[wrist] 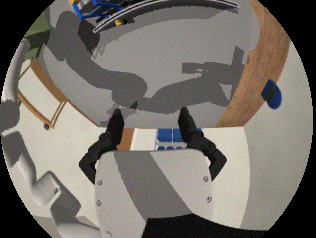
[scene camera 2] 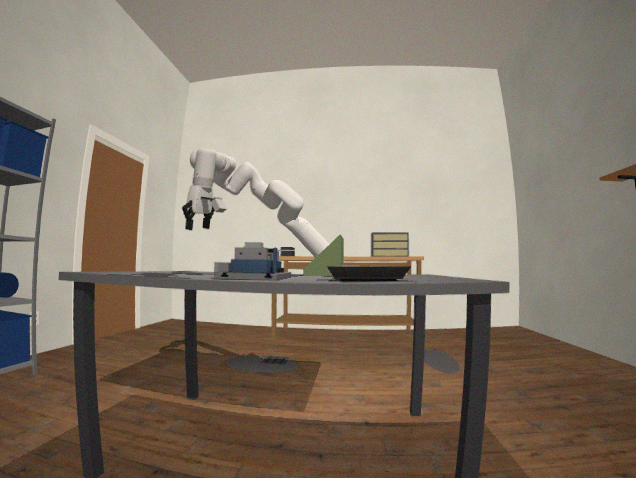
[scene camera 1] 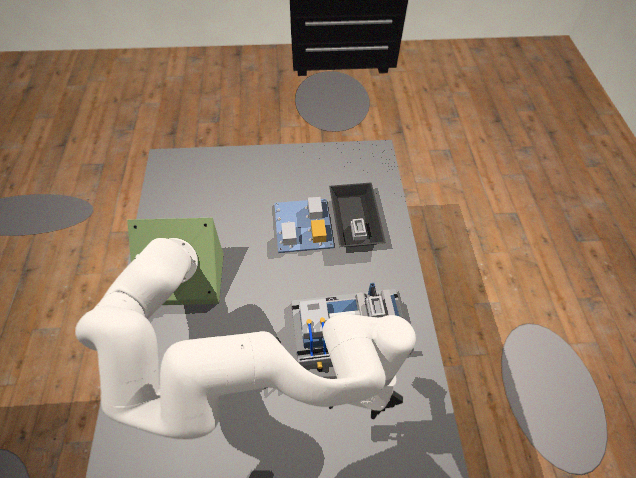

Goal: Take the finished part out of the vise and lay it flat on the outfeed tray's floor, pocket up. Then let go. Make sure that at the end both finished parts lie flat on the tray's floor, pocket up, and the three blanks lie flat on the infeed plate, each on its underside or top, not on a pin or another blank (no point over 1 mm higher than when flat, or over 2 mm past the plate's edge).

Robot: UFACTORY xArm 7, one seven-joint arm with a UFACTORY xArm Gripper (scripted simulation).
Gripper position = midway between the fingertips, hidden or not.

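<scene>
My gripper (scene camera 2: 197,229) is visible to me, and I see the same gripper (wrist: 150,114) again, and once more my gripper (scene camera 1: 351,407). A fixture plate (scene camera 1: 294,211) is there for me to see as well.
</scene>
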